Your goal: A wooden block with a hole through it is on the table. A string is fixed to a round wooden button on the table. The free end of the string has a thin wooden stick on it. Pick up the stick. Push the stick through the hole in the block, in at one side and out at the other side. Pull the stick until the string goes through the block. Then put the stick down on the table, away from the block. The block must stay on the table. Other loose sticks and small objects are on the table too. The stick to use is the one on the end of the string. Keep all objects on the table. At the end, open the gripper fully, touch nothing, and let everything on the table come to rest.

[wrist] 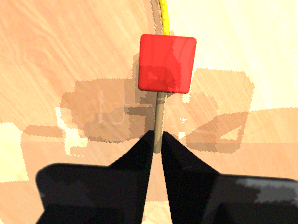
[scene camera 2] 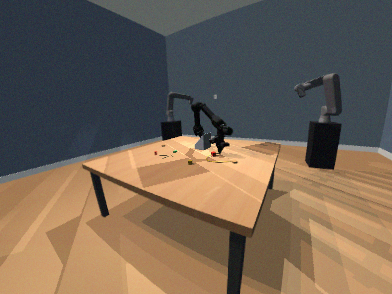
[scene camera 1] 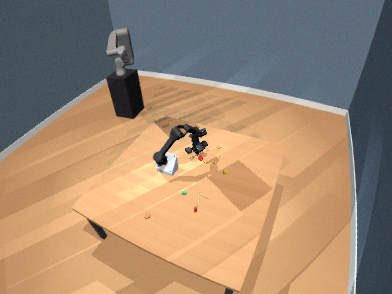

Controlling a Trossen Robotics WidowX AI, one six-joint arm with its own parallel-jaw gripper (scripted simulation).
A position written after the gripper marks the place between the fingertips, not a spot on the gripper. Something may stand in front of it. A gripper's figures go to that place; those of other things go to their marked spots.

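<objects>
The gripper (wrist: 157, 135) is 0.12 m from the lens, while a red block (wrist: 166, 62) is 0.08 m from the lens.
</objects>
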